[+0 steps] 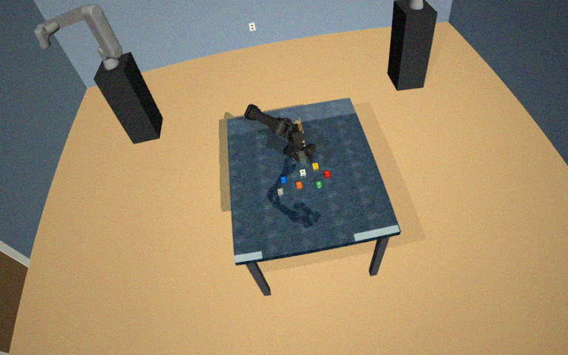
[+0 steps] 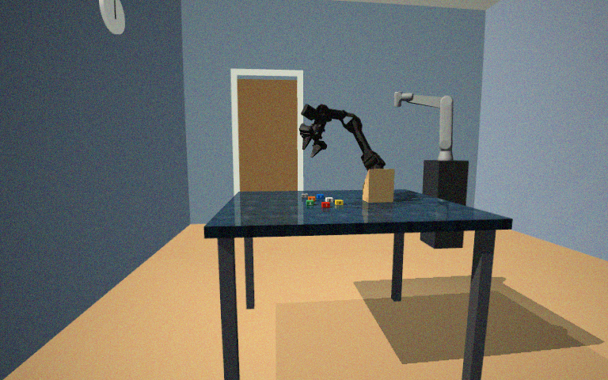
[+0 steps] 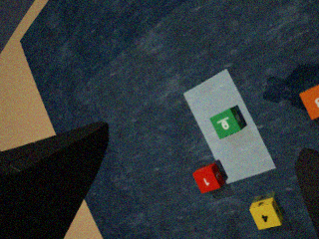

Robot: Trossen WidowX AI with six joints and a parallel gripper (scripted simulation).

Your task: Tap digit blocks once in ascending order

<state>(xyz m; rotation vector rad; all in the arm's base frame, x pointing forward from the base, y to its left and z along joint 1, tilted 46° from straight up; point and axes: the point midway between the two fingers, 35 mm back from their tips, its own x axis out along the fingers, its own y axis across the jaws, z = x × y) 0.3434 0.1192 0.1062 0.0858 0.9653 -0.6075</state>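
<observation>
My gripper tip is now 23 cm above the red block, 13 cm to the right of it and 7 cm past it. Round my gripper tip: orange block 23 cm below, 5 cm to the right, 3 cm behind; then green block 23 cm below, 6 cm to the left, 1 cm behind; then white block 23 cm below, 11 cm behind, 1 cm to the right.
</observation>
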